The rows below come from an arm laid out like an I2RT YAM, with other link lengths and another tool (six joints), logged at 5 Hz.
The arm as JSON. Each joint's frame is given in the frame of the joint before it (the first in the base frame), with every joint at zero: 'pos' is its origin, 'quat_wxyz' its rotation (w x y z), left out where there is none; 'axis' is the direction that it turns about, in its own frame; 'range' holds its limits. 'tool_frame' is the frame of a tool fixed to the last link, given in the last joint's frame.
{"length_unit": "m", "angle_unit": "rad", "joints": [
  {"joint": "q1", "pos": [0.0, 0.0, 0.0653], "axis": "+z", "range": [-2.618, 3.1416]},
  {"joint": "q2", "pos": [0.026, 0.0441, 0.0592], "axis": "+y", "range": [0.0, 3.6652]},
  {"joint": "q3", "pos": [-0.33, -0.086, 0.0], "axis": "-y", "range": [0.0, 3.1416]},
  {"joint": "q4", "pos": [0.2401, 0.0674, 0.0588], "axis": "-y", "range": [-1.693, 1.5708]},
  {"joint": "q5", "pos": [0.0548, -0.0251, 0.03], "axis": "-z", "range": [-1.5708, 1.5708]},
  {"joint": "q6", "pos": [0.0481, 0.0, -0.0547], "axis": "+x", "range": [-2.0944, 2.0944]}
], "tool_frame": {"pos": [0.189, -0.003, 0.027], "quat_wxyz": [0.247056, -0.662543, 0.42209, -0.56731]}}
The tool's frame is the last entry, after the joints.
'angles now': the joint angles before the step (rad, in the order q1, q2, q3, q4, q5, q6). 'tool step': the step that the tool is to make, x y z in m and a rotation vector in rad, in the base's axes. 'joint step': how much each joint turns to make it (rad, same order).
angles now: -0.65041 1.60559 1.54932 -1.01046 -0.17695 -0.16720
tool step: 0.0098 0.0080 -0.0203 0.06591 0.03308 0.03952
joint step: 0.00294 0.06096 0.01244 -0.02131 -0.04554 -0.01828
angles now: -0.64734 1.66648 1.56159 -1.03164 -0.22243 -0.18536
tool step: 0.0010 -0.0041 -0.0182 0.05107 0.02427 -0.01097
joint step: -0.02093 0.04402 -0.00538 -0.00078 -0.02742 0.00107
